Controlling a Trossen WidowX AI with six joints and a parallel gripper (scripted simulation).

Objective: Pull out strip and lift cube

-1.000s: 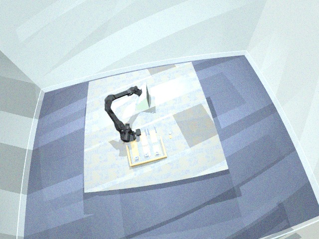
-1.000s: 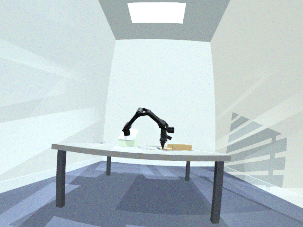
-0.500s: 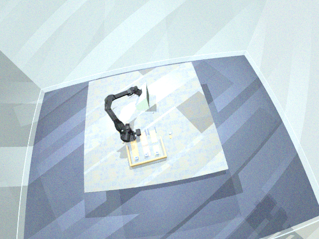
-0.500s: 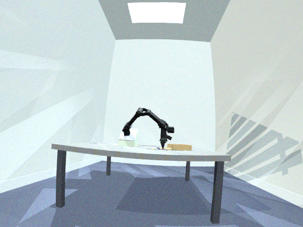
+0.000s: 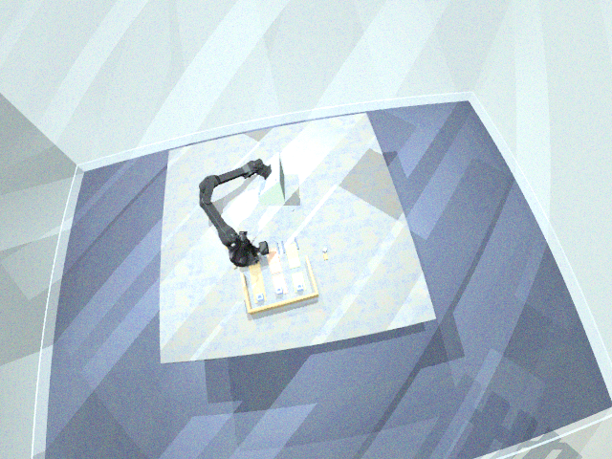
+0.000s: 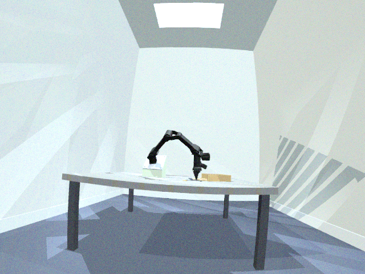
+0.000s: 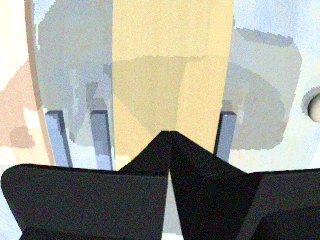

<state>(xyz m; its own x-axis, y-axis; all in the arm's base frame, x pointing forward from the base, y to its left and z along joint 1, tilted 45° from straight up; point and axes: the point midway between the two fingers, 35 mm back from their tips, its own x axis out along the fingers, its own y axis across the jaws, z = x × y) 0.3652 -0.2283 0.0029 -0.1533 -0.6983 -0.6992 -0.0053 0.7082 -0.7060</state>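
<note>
My gripper tip is 10 cm short of the pale orange strip.
</note>
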